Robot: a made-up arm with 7 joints.
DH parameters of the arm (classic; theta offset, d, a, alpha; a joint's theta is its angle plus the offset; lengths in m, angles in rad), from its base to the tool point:
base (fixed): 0.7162 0 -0.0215 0
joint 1: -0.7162 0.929 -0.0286 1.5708
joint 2: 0 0.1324 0.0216 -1.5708
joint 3: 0 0.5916 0.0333 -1.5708
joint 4: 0 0.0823 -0.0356 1.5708
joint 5: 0 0.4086 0.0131 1.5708
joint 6: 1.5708 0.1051 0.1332 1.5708
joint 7: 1.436 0 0.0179 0
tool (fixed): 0.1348 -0.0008 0 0
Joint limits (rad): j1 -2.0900..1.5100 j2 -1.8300..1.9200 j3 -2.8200..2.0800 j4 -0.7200..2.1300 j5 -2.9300..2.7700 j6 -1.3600..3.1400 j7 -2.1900..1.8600
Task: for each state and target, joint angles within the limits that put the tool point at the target. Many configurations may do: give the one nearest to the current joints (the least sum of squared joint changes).
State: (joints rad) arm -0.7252 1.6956 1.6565 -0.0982 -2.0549 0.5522 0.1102
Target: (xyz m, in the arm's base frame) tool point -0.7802 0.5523 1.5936
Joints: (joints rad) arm -0.8745 0.7726 1.6086 -0.0081 -2.0459 0.6889 0.1552
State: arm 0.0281 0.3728 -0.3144 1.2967 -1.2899 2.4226 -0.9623
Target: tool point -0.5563 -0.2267 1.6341
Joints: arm 0.1634 0.9840 -0.3669 1.2367 -1.2261 2.5818 -0.9686
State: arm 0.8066 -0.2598 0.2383 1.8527 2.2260 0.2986 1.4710
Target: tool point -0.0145 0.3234 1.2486
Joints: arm 0.9463 0.1501 0.5064 2.1051 2.2376 0.3442 1.4680
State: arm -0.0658 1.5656 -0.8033 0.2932 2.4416 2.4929 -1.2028
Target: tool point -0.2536 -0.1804 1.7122
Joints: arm -0.0131 0.6866 -0.5314 0.7625 2.4924 2.5587 -1.1845
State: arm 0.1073 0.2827 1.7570 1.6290 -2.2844 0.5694 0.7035
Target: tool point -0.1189 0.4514 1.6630
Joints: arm -0.2591 0.1037 1.4750 1.4720 -2.2190 0.4386 0.6774
